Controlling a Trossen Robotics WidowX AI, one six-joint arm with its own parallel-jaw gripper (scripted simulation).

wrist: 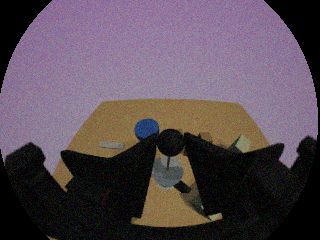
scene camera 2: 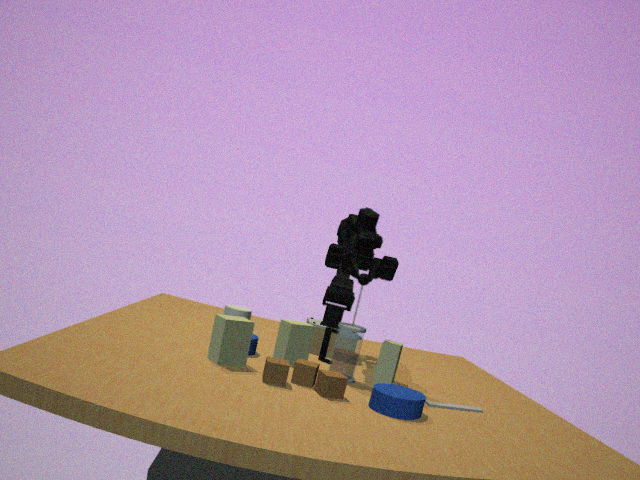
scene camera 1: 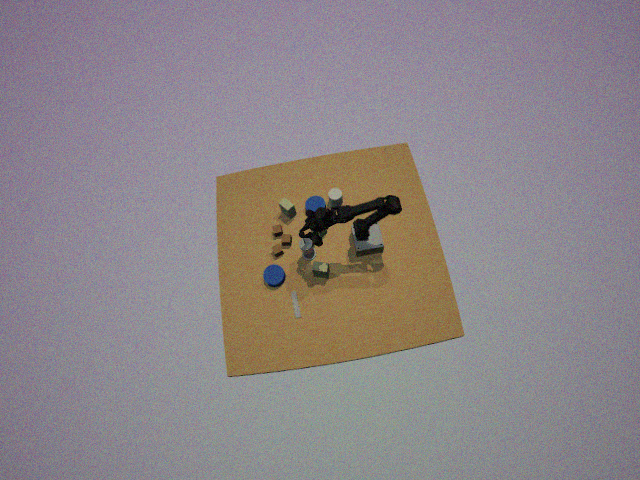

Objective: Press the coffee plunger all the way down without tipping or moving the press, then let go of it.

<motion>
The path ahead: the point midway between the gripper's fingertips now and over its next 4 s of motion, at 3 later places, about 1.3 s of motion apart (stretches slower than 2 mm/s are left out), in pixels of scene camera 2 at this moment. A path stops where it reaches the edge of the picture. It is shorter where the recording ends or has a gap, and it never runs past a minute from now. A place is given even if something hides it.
My gripper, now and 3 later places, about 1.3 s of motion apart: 364, 278; 363, 293; 361, 311; 361, 316
</motion>
